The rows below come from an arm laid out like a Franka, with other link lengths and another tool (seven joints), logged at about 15 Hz.
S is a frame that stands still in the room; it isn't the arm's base.
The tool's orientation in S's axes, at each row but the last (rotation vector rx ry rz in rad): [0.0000, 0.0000, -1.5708]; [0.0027, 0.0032, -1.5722]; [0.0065, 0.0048, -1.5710]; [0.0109, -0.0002, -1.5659]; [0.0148, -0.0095, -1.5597]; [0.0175, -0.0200, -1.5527]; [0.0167, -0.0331, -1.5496]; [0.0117, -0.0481, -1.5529]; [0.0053, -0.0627, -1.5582]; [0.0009, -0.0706, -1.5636]
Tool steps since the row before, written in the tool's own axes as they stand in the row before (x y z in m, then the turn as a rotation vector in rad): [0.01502, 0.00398, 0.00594, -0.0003, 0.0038, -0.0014]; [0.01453, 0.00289, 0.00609, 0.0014, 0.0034, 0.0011]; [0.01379, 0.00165, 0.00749, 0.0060, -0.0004, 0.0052]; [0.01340, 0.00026, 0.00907, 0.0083, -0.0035, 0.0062]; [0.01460, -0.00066, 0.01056, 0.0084, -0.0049, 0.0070]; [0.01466, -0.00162, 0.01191, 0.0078, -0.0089, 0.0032]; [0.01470, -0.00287, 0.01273, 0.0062, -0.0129, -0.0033]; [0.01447, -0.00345, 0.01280, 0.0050, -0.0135, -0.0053]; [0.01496, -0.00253, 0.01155, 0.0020, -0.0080, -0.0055]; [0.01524, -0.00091, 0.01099, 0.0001, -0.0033, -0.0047]
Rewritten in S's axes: [0.00398, -0.01502, 0.00594, 0.0038, 0.0003, -0.0014]; [0.00287, -0.01456, 0.00603, 0.0034, -0.0014, 0.0011]; [0.00164, -0.01384, 0.00739, -0.0004, -0.0060, 0.0052]; [0.00026, -0.01346, 0.00898, -0.0035, -0.0084, 0.0061]; [-0.00066, -0.01464, 0.01050, -0.0049, -0.0085, 0.0069]; [-0.00164, -0.01467, 0.01189, -0.0088, -0.0080, 0.0030]; [-0.00297, -0.01463, 0.01279, -0.0127, -0.0065, -0.0036]; [-0.00369, -0.01423, 0.01300, -0.0132, -0.0054, -0.0057]; [-0.00286, -0.01456, 0.01197, -0.0077, -0.0023, -0.0058]; [-0.00133, -0.01475, 0.01161, -0.0031, -0.0003, -0.0048]
